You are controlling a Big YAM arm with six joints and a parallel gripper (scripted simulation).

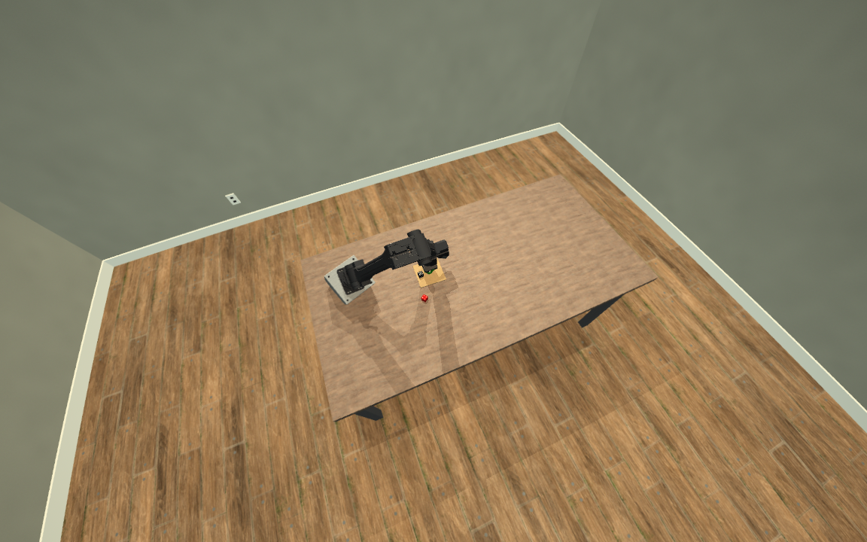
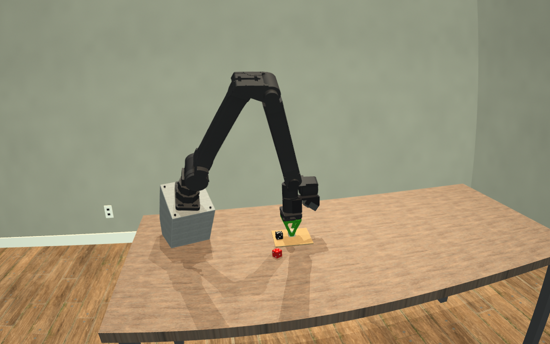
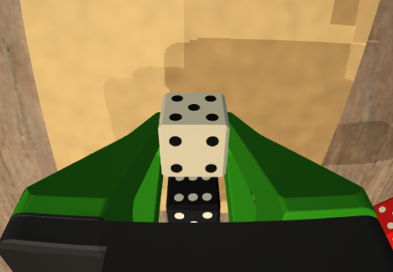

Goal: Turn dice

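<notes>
The white die lies right at my hand. From my hand the other things lie so: tan mat: 20 mm below; black die: 50 mm behind, 10 mm to the left; red die: 90 mm behind, 120 mm to the right, 10 mm below.
</notes>
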